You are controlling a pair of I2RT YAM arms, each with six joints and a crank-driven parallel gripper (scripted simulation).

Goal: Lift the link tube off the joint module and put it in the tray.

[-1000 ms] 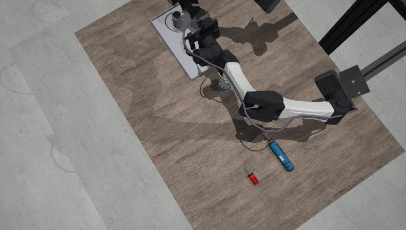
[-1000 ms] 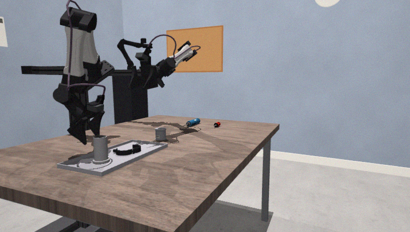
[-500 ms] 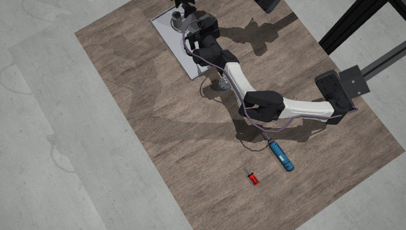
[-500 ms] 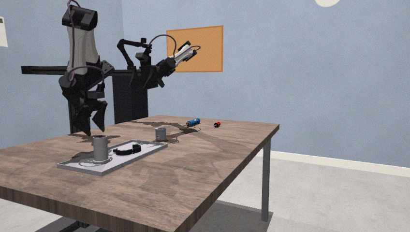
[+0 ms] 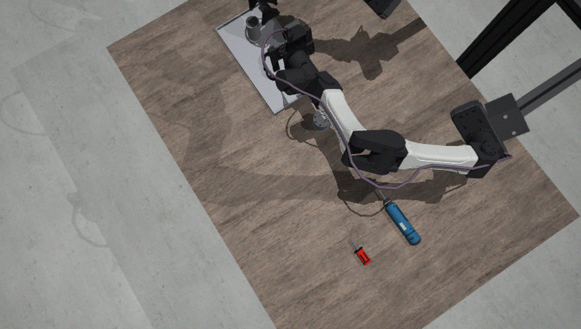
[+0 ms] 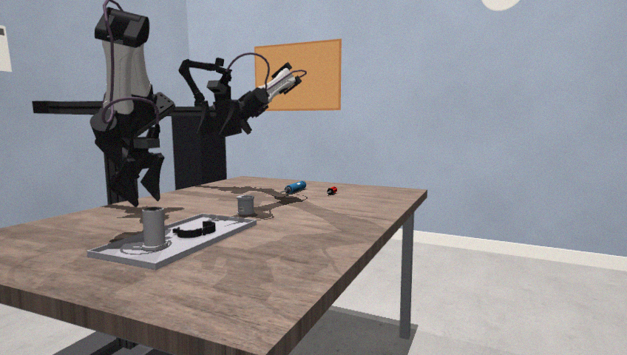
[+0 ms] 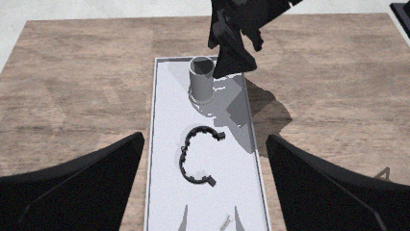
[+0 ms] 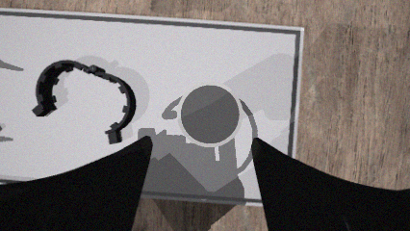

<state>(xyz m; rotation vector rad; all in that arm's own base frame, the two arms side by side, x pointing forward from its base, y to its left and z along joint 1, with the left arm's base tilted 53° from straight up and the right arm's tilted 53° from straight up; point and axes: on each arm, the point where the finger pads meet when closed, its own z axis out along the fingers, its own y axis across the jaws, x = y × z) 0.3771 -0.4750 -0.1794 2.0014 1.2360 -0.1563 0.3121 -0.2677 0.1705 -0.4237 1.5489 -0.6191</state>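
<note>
The grey link tube lies 30 mm ahead of my right hand and 70 mm below it. From my right hand the other things lie so: tray 20 mm ahead, 100 mm to the left, 120 mm below; small screw 30 mm behind, 270 mm to the left, 120 mm below; black clamp 30 mm ahead, 140 mm to the left, 110 mm below.
</note>
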